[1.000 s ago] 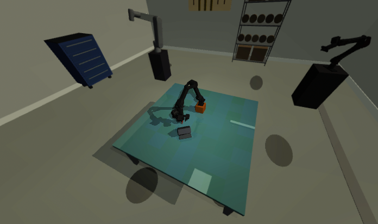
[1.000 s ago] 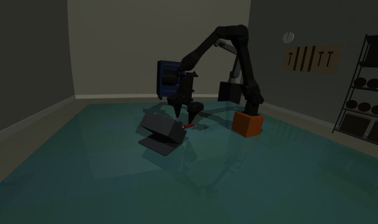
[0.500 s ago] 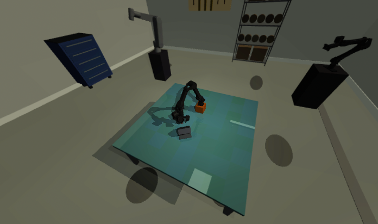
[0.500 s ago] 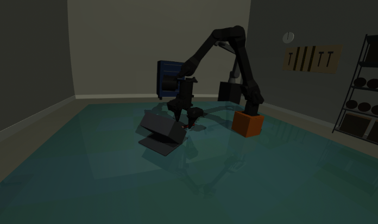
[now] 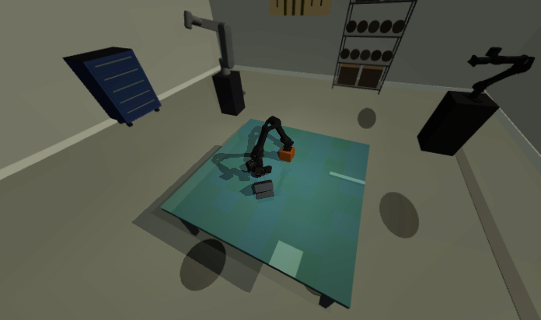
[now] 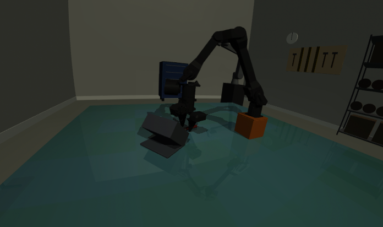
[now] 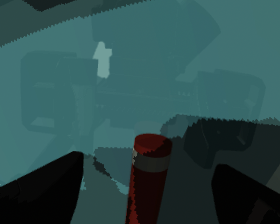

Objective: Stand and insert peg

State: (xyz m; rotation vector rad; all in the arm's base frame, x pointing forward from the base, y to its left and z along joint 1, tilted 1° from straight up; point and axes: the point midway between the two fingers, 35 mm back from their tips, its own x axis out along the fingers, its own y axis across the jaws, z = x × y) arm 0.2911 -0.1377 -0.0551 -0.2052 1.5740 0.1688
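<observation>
The red peg is 1 cm behind my gripper tip. From my gripper tip the other things lie so: dark sloped panel (12 cm ahead, 8 cm to the left, 5 cm above).
</observation>
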